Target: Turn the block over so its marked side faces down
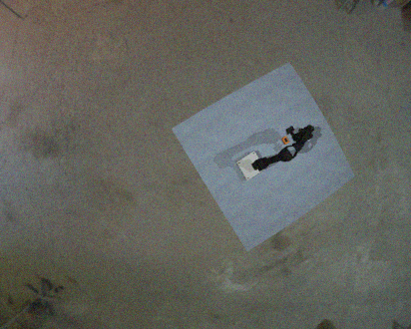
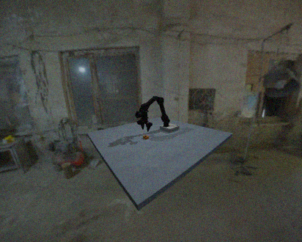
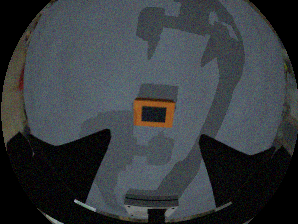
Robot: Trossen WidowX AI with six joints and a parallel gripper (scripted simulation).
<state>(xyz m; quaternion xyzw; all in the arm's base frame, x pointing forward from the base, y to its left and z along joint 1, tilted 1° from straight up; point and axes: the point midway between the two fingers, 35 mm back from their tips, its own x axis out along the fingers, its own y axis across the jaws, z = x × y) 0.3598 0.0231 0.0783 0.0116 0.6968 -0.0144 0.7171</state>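
My gripper tip is 7 cm above the orange block.
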